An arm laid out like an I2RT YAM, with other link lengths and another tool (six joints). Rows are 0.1 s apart.
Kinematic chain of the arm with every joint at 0, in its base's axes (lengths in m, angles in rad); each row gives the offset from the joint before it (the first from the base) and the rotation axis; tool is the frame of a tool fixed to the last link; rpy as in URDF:
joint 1: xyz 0 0 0.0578 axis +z
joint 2: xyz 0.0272 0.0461 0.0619 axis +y
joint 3: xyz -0.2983 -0.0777 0 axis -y
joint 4: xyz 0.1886 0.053 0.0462 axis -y
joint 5: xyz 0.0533 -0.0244 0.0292 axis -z
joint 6: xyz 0.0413 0 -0.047 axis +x
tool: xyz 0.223 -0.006 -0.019 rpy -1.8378 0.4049 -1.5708
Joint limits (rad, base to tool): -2.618..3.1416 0..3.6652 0..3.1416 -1.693..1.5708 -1.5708..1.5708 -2.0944..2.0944
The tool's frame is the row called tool.
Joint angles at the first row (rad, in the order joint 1, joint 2, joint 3, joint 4, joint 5, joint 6):
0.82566, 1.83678, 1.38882, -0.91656, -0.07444, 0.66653
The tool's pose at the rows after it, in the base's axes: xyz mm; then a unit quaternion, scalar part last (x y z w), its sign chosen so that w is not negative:
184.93 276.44 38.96 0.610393 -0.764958 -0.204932 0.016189
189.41 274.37 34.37 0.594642 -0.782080 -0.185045 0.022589
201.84 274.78 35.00 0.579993 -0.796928 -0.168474 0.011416
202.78 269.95 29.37 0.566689 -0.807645 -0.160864 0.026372
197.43 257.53 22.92 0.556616 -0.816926 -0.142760 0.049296
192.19 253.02 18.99 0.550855 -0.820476 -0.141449 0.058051
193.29 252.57 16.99 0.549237 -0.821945 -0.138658 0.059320
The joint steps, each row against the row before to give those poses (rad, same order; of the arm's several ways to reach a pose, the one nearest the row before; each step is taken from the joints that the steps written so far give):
0.00155, 0.06888, 0.02352, 0.00387, -0.10293, 0.02518
0.01894, 0.02745, 0.02981, -0.02216, 0.04597, 0.05487
0.00482, 0.01240, 0.02992, -0.00549, 0.04369, 0.04296
-0.00424, 0.03048, 0.02209, -0.02750, 0.01090, 0.02297
0.00731, 0.02042, 0.00110, -0.03606, 0.02658, 0.02344
0.00151, 0.00083, -0.02160, 0.00361, -0.00113, 0.01234
0.00042, 0.00748, 0.00186, 0.00129, 0.00502, 0.00379

